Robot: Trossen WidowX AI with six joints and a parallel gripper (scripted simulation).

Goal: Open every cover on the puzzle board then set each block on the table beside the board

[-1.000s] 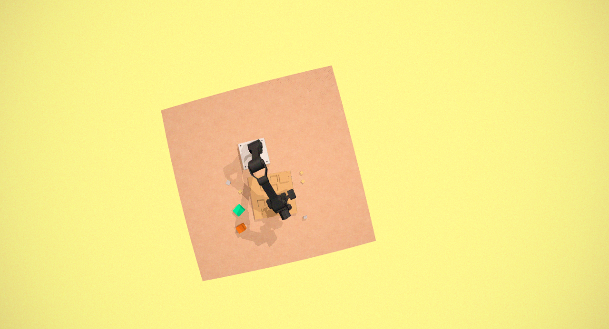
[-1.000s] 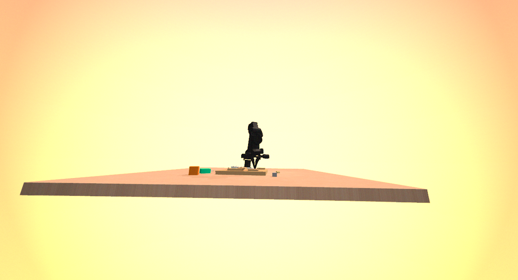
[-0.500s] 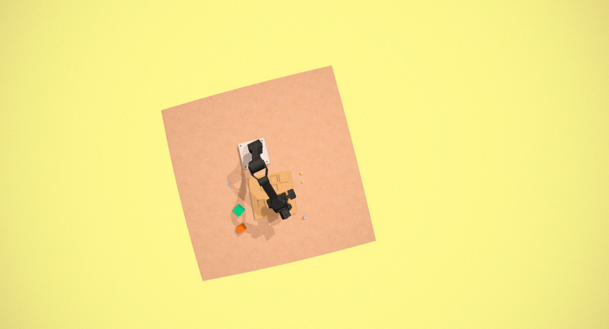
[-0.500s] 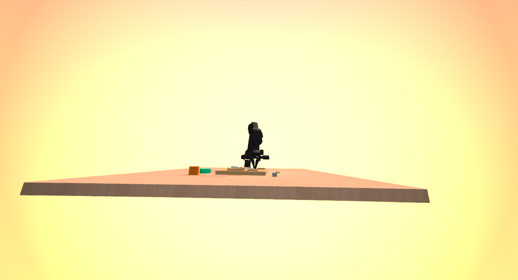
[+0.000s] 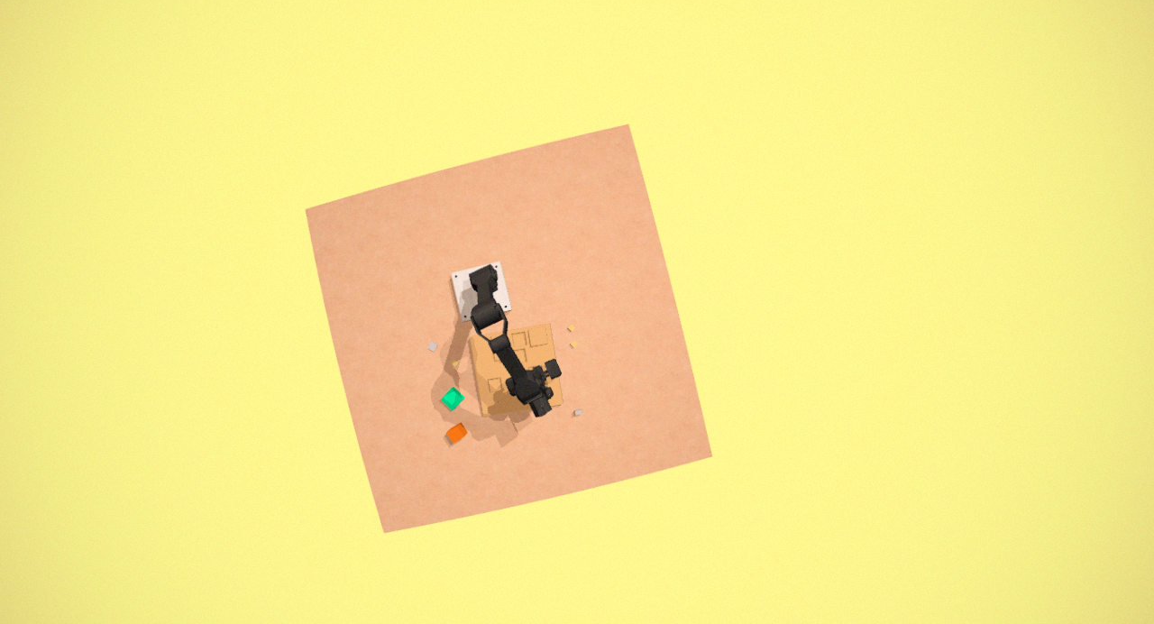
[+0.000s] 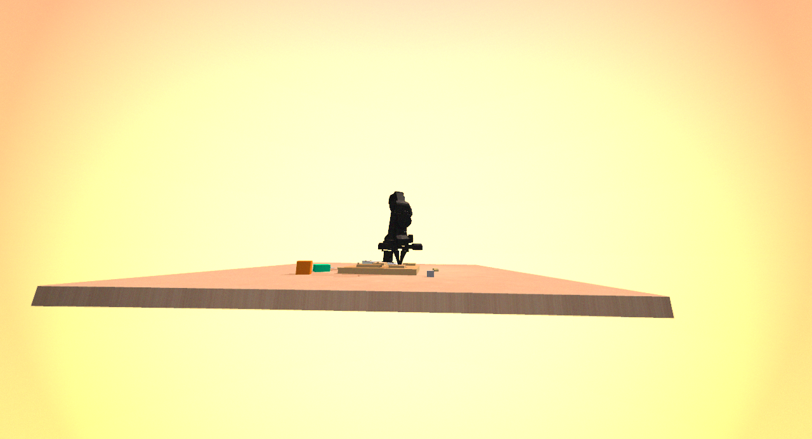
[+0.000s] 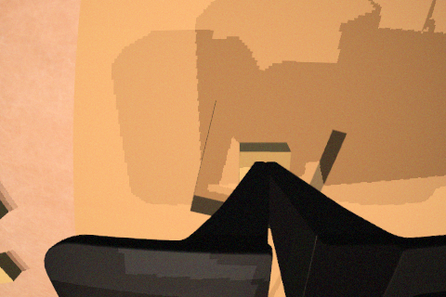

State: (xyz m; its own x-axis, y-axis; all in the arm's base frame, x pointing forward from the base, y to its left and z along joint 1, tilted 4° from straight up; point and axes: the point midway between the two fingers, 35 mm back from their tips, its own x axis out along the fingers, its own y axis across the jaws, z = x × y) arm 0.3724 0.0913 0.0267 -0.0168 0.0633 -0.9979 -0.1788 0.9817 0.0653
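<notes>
The tan puzzle board is 30 mm behind my gripper tip and 50 mm to the right of it. From my gripper tip the other things lie so: grey cube: 180 mm ahead, 120 mm to the left, 10 mm below; green block: 20 mm ahead, 320 mm to the right, 10 mm below; orange block: 150 mm ahead, 340 mm to the right.
</notes>
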